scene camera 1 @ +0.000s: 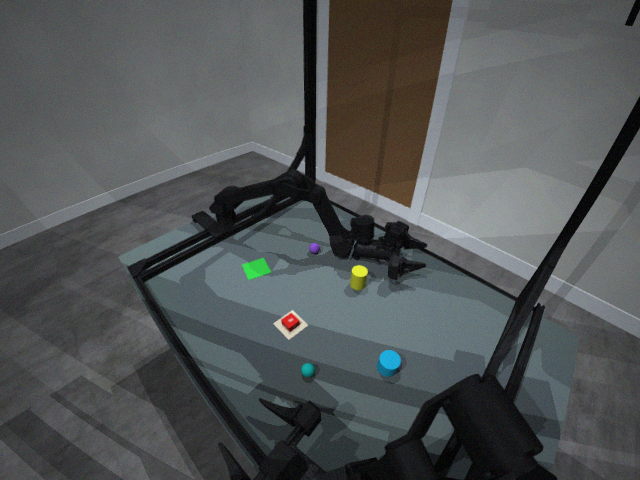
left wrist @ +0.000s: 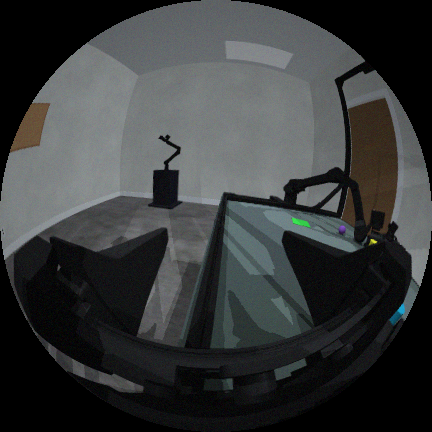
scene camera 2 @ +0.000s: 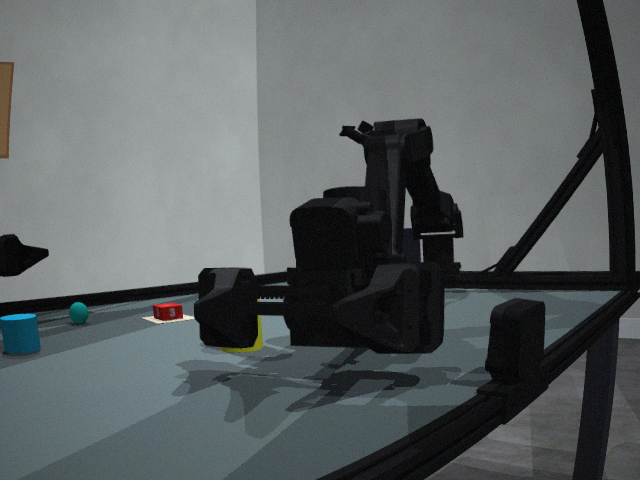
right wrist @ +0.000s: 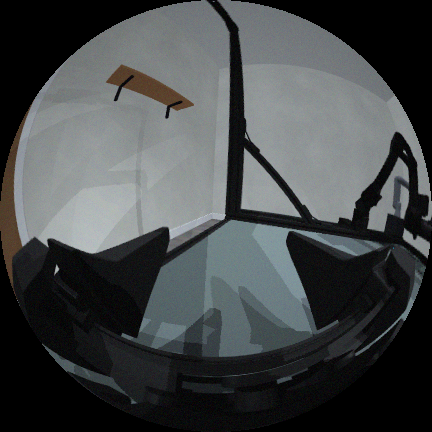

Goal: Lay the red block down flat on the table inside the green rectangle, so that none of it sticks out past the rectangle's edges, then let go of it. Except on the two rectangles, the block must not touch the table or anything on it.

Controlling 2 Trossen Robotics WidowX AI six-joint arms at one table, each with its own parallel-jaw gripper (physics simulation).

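Seen in the pictures: left gripper, fingertip midpoint: (scene camera 1: 240, 420) (left wrist: 227, 235) (scene camera 2: 40, 254); right gripper, fingertip midpoint: (scene camera 1: 426, 255) (scene camera 2: 259, 313) (right wrist: 230, 235); left arm's base at its link origin: (right wrist: 357, 228); right arm's base at its link origin: (scene camera 1: 226, 221) (left wrist: 288, 202).
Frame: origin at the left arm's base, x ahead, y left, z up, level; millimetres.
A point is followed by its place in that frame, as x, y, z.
The red block (scene camera 1: 290, 321) {478, 0, 0} (scene camera 2: 168, 311) {472, -17, -6} lies flat on the beige rectangle (scene camera 1: 289, 334) {464, 21, -18} (scene camera 2: 149, 318) {460, 17, -18}. The green rectangle (scene camera 1: 256, 268) {693, -89, -18} (left wrist: 301, 222) {687, -90, -18} lies bare on the table, up and left of the block in scene camera 1; it does not show in scene camera 2. My right gripper (scene camera 1: 425, 255) {286, -384, 47} (scene camera 2: 266, 305) {286, -384, 47} (right wrist: 230, 235) {286, -384, 47} is open and empty, low over the table beyond the yellow cylinder, well away from the block, its fingers pointing to the right in scene camera 1. My left gripper (scene camera 1: 241, 422) {374, 241, 77} (left wrist: 227, 235) {374, 241, 77} is open and empty at the bottom of scene camera 1.
The yellow cylinder (scene camera 1: 358, 277) {409, -200, 32} (scene camera 2: 260, 333) {426, -240, -4} (left wrist: 373, 242) {418, -203, 35} stands close to my right gripper. A purple ball (scene camera 1: 314, 248) {592, -246, 8} (left wrist: 342, 229) {589, -245, 2} lies near the right arm's elbow. A blue cylinder (scene camera 1: 389, 363) {230, -35, 18} (scene camera 2: 20, 334) {226, -66, 1} and a teal ball (scene camera 1: 308, 369) {363, 74, 10} (scene camera 2: 78, 312) {361, 57, -2} are nearer my left gripper.
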